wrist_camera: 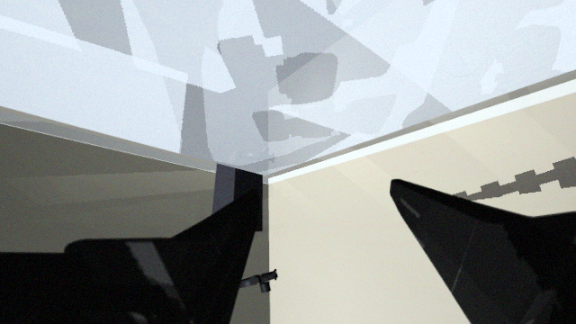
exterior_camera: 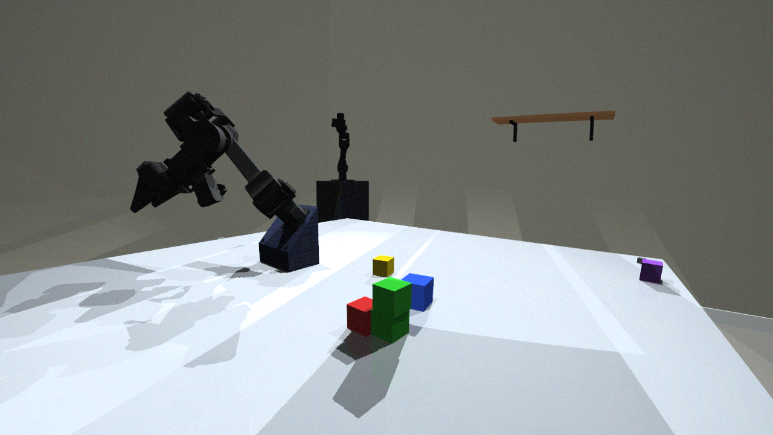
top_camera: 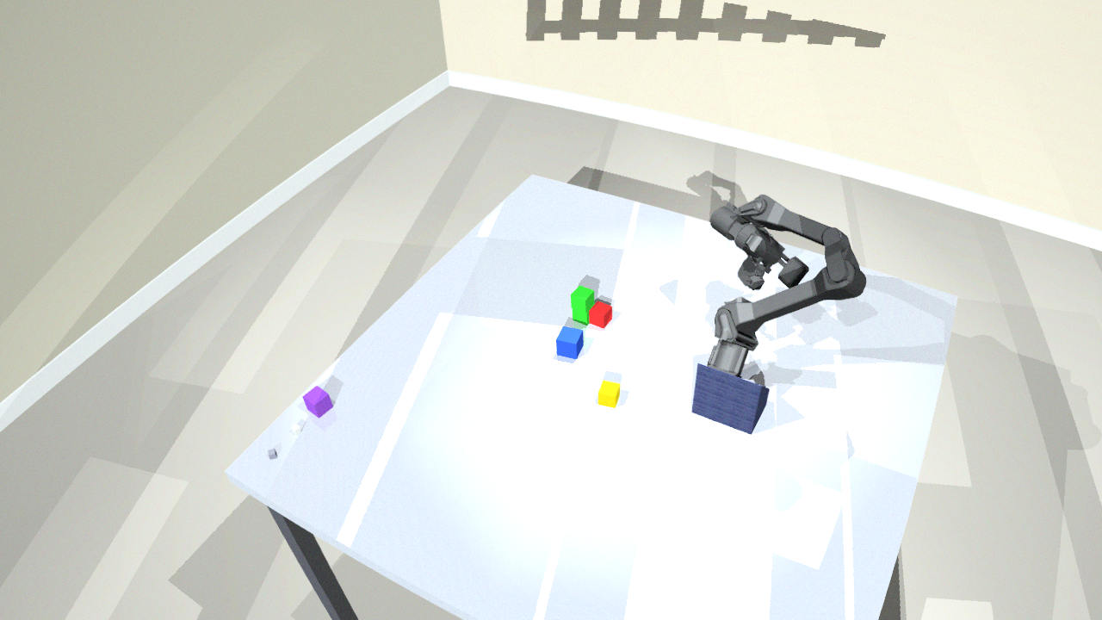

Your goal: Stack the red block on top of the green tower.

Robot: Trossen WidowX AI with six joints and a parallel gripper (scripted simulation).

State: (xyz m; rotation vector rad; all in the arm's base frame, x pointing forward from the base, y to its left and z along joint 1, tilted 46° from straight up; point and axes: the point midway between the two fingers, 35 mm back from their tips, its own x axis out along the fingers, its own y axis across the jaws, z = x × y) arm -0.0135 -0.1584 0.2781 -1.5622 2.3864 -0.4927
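Right now the green block is 43 cm ahead of my gripper tip, 21 cm to the left of it and 11 cm below it. The rest, counted from my gripper tip: blue block: 40 cm ahead, 33 cm to the left, 15 cm below; then yellow block: 25 cm ahead, 42 cm to the left, 15 cm below; then red block: 39 cm ahead, 20 cm to the left, 15 cm below.
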